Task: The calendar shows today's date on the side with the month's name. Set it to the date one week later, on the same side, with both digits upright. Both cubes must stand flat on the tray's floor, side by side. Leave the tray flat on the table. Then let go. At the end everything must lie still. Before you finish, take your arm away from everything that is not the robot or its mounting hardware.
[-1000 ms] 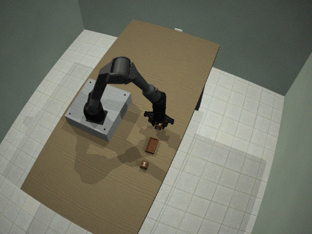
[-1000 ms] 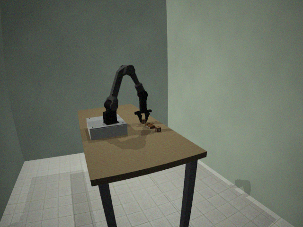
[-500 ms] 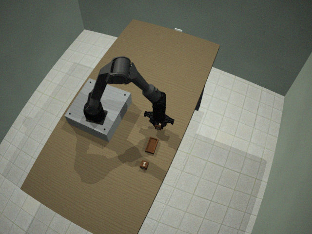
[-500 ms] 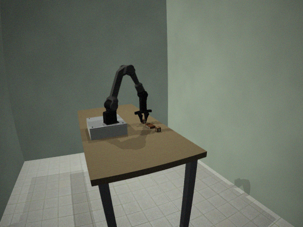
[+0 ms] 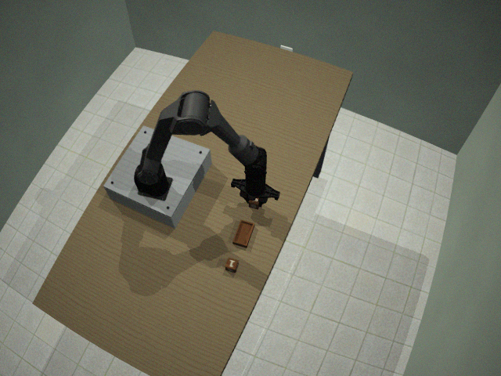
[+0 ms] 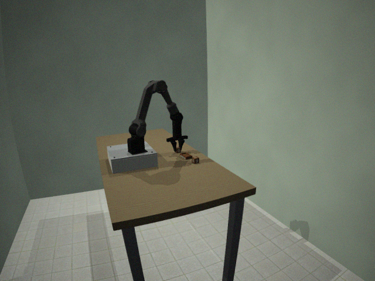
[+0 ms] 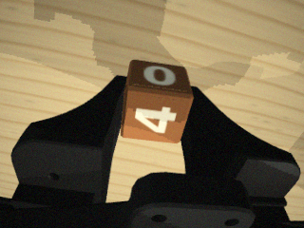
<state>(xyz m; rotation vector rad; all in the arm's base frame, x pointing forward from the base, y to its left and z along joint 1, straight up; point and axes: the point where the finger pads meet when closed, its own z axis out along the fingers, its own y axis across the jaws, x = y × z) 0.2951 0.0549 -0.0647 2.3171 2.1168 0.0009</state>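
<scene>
Now: the brown tray 1 cm behind my hand, 11 cm to the right of it and 1 cm below it. The rest, counted from my hand: cube right at my hand.
</scene>
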